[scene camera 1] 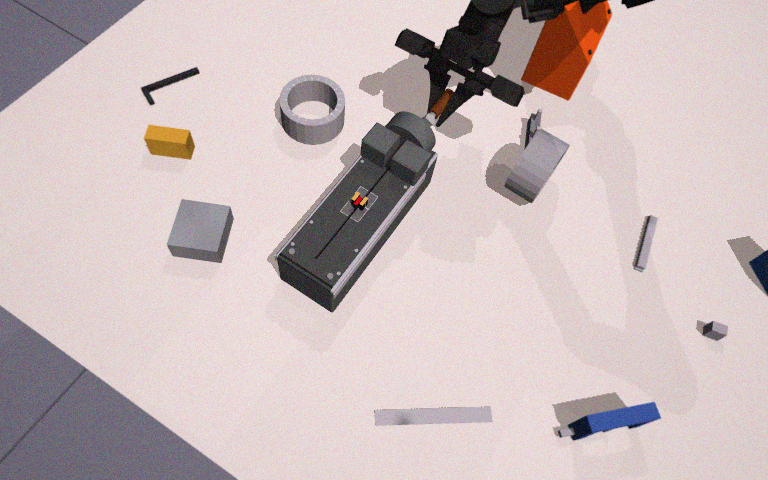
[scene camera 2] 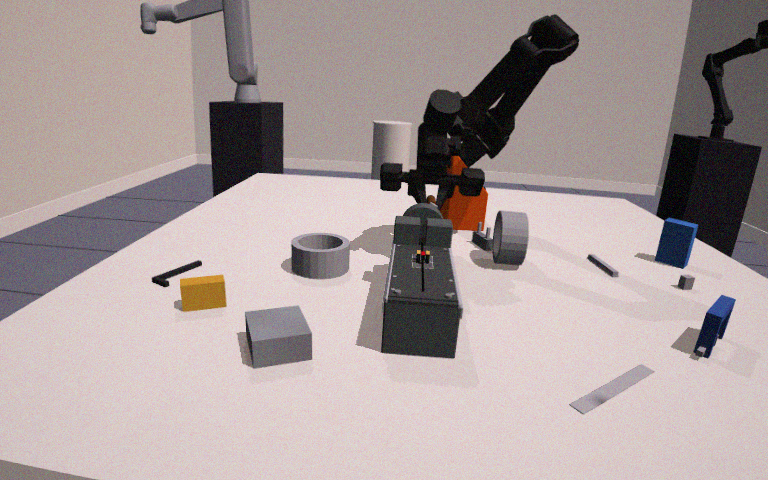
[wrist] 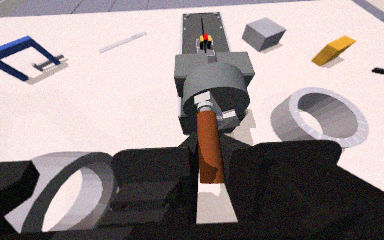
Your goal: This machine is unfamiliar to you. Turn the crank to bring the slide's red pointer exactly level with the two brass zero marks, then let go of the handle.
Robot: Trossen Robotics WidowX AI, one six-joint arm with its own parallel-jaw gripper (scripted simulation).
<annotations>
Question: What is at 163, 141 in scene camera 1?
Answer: A yellow block.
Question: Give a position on a grey cube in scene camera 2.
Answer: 275, 336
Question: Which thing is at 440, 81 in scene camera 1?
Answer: My gripper.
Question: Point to a grey cube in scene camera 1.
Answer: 201, 230
</annotations>
